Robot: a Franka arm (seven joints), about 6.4 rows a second.
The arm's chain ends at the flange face. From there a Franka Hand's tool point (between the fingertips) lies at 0.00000 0.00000 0.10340 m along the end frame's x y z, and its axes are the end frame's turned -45 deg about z.
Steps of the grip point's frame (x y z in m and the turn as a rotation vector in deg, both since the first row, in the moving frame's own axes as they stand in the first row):
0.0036 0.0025 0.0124 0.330 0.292 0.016
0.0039 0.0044 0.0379 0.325 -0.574 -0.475
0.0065 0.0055 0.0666 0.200 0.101 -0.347
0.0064 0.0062 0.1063 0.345 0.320 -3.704
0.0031 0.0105 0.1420 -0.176 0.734 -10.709
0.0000 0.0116 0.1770 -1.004 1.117 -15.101
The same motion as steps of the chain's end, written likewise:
0.0044 0.0000 0.0124 0.440 -0.027 0.016
0.0070 0.0000 0.0379 -0.176 -0.636 -0.475
0.0086 -0.0003 0.0666 0.213 -0.070 -0.347
0.0090 0.0007 0.1063 0.470 -0.018 -3.704
0.0085 0.0060 0.1420 0.395 0.643 -10.709
0.0055 0.0087 0.1770 0.080 1.500 -15.101

